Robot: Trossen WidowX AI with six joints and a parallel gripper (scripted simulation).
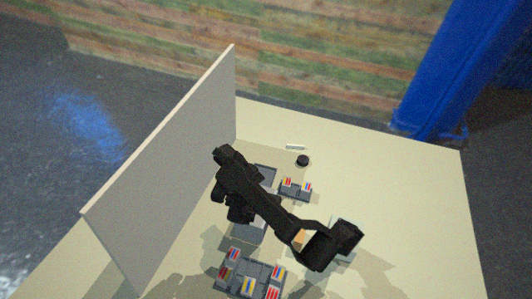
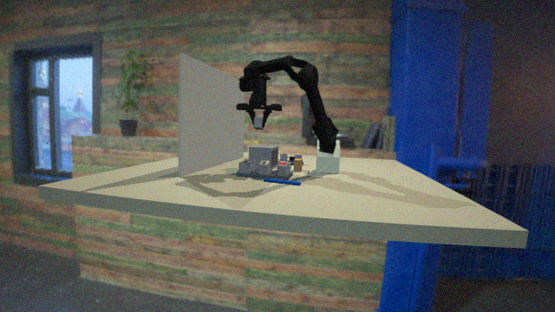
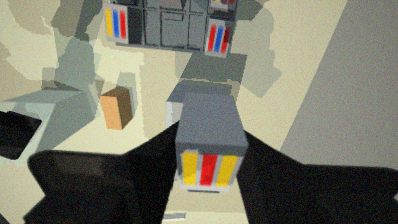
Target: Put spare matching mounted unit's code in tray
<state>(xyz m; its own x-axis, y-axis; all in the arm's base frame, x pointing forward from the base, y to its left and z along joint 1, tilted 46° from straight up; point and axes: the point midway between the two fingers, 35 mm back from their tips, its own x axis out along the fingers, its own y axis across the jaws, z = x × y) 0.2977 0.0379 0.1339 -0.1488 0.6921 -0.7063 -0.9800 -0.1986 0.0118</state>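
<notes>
Right now the mounted unit is 14 cm below my gripper tip, 9 cm to the right of it and 1 cm ahead of it. The rest, counted from my gripper tip: grey wall panel (23 cm ahead, 8 cm to the right, 4 cm above); then blue pen (21 cm to the left, 18 cm below, 17 cm behind).
</notes>
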